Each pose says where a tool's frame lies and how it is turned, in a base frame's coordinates. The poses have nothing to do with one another.
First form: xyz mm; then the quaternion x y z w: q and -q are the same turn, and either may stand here.
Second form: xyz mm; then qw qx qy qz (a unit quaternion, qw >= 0). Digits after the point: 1 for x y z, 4 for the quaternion.
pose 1, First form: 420.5, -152.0, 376.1, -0.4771, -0.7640, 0.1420, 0.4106
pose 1, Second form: 420.5, -152.0, 376.1, 0.4106, -0.4771, -0.7640, 0.1420
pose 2, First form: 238.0, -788.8, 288.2, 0.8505, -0.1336, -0.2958, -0.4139
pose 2, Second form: 238.0, -788.8, 288.2, 0.4139, -0.8505, 0.1336, 0.2958
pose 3, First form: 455.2, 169.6, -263.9, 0.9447, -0.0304, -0.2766, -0.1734
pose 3, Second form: 455.2, 169.6, -263.9, 0.1734, -0.9447, 0.0304, 0.2766
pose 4, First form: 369.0, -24.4, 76.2, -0.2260, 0.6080, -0.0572, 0.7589
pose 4, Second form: 369.0, -24.4, 76.2, 0.7589, -0.2260, 0.6080, -0.0572
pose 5, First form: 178.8, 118.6, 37.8, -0.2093, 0.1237, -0.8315, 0.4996
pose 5, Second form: 178.8, 118.6, 37.8, 0.4996, -0.2093, 0.1237, -0.8315
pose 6, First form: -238.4, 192.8, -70.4, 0.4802, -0.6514, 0.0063, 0.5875
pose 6, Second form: -238.4, 192.8, -70.4, 0.5875, 0.4802, -0.6514, 0.0063
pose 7, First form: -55.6, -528.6, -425.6, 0.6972, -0.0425, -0.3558, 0.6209
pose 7, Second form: -55.6, -528.6, -425.6, 0.6209, 0.6972, -0.0425, -0.3558
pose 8, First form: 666.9, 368.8, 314.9, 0.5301, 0.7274, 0.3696, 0.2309
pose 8, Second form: 666.9, 368.8, 314.9, 0.2309, 0.5301, 0.7274, 0.3696
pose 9, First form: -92.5, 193.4, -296.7, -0.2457, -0.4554, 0.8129, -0.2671
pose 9, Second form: -92.5, 193.4, -296.7, 0.2671, 0.2457, 0.4554, -0.8129
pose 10, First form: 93.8, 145.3, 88.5, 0.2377, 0.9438, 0.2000, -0.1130
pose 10, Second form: 93.8, 145.3, 88.5, 0.1130, -0.2377, -0.9438, -0.2000
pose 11, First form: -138.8, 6.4, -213.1, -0.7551, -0.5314, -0.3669, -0.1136
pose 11, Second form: -138.8, 6.4, -213.1, 0.1136, 0.7551, 0.5314, 0.3669
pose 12, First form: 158.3, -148.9, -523.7, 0.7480, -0.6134, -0.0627, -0.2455
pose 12, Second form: 158.3, -148.9, -523.7, 0.2455, -0.7480, 0.6134, 0.0627
